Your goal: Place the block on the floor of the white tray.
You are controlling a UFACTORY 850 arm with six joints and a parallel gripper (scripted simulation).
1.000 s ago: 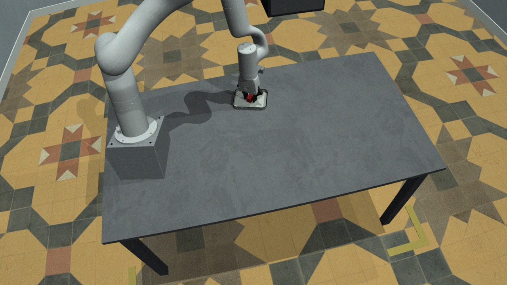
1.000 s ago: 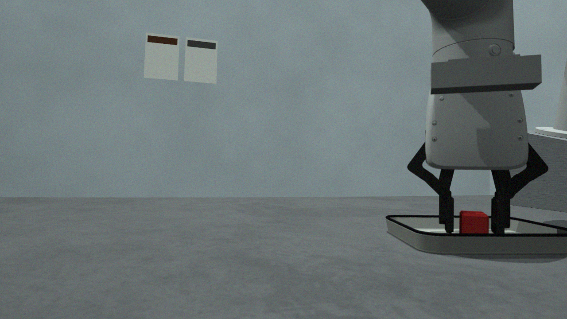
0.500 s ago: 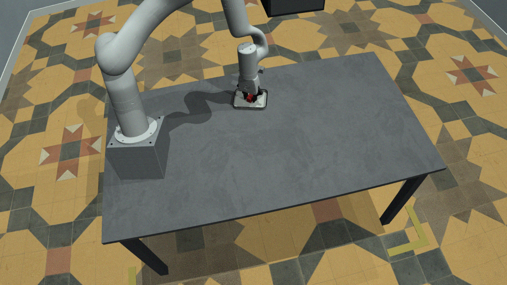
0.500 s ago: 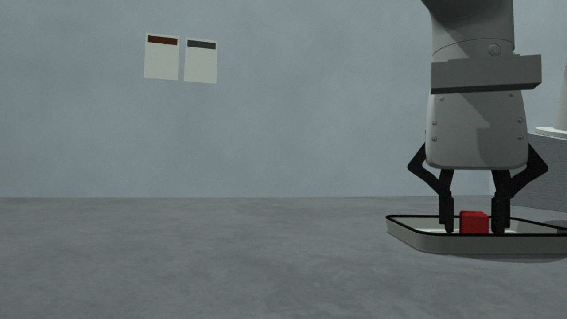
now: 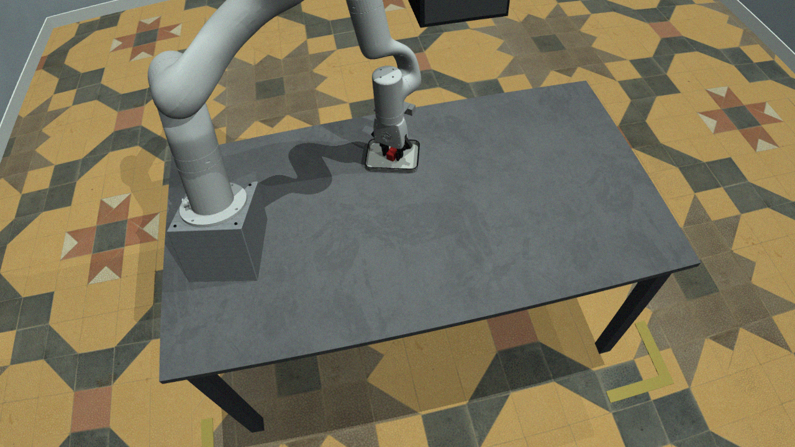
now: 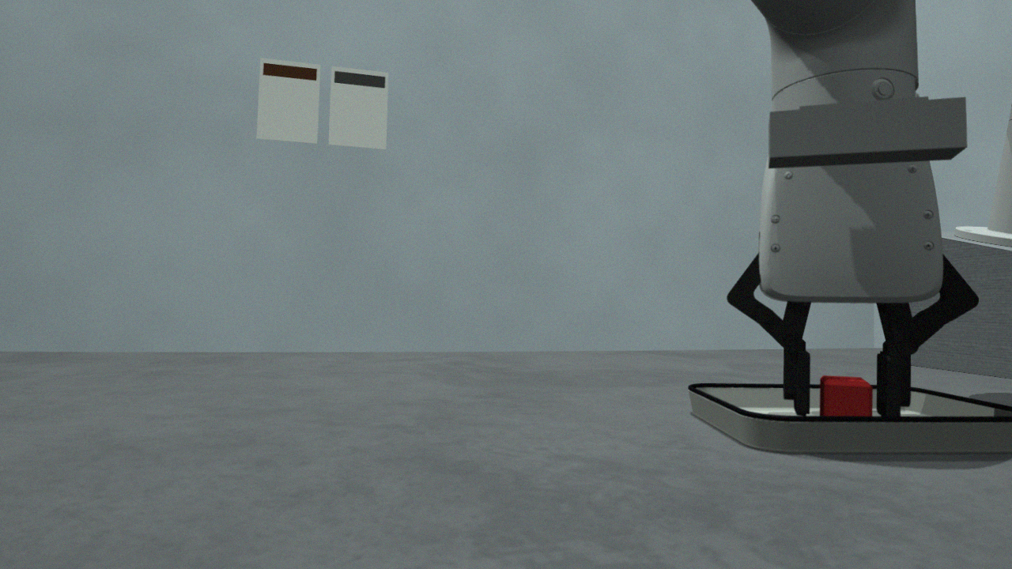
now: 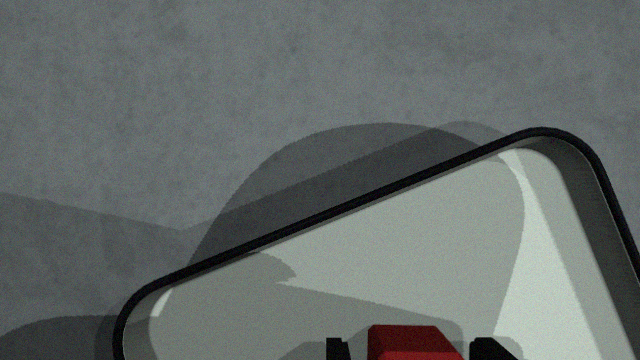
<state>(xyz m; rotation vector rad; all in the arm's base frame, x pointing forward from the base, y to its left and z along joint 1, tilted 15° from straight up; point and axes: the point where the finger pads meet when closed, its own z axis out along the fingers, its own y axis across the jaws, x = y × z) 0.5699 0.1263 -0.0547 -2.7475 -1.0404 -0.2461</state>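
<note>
Right now my hand is 1 cm above the red block. From my hand the other things lie so: white tray: 2 cm below.
</note>
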